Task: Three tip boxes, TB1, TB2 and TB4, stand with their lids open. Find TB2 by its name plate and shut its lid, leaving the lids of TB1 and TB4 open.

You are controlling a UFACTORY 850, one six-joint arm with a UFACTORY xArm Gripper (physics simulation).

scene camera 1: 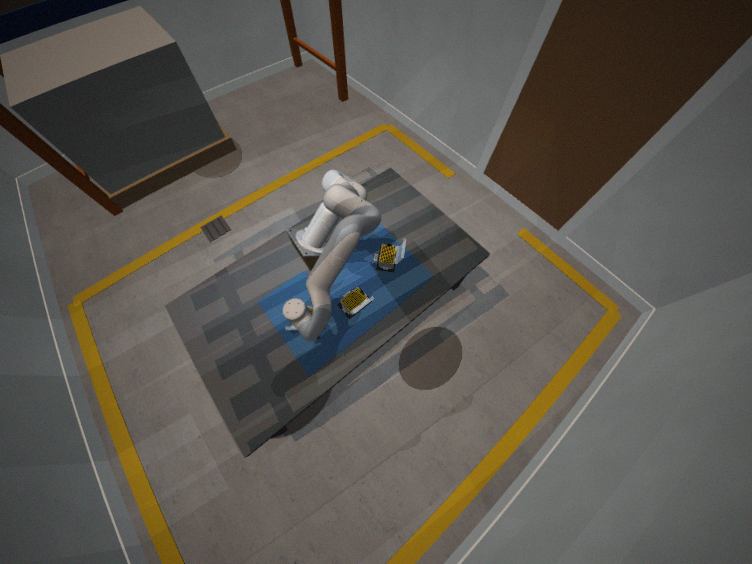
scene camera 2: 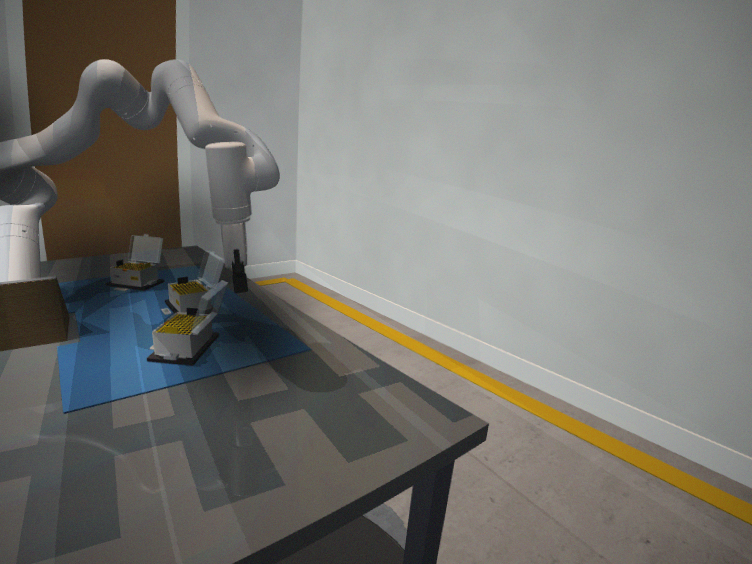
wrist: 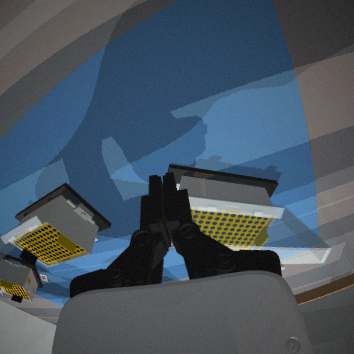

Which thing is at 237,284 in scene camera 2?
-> My gripper.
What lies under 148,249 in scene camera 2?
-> A clear lid.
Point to a tip box TB1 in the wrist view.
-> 46,243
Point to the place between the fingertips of my gripper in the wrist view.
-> At 164,187
